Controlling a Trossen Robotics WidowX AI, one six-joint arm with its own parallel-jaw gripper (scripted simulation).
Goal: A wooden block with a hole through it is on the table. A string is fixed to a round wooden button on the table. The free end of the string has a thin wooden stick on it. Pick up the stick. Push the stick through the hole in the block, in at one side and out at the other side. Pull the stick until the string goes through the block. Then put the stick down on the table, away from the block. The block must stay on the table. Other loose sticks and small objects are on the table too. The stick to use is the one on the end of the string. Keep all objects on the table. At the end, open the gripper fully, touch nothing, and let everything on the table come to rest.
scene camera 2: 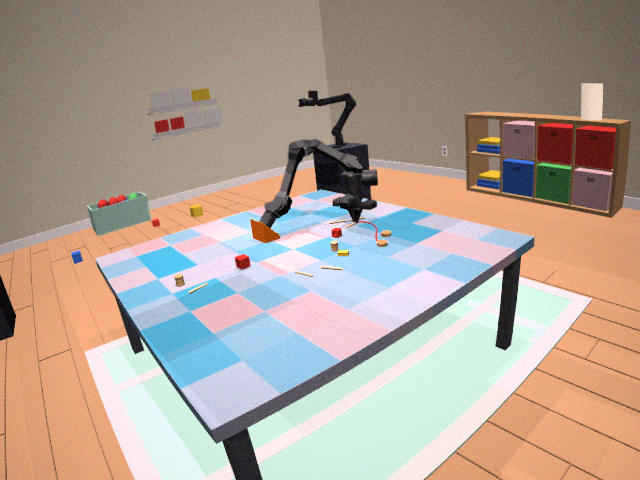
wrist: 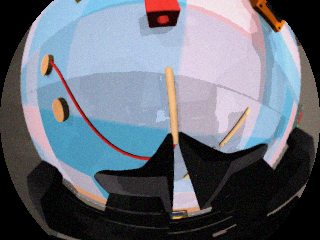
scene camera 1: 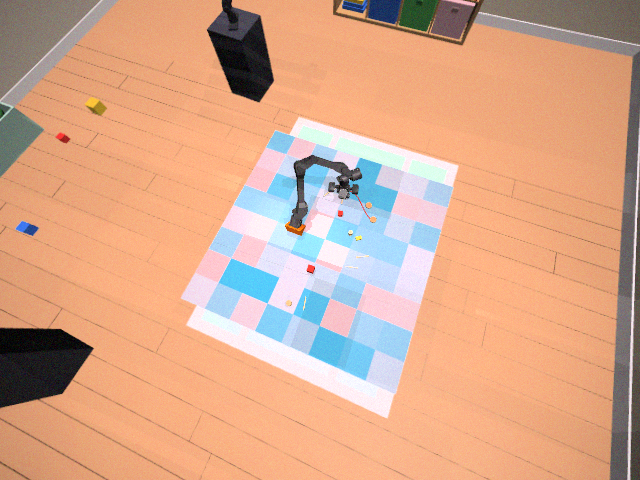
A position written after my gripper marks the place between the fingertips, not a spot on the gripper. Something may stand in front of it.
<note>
I see my gripper (scene camera 2: 355, 222).
My gripper shows as well in the wrist view (wrist: 174, 136).
</note>
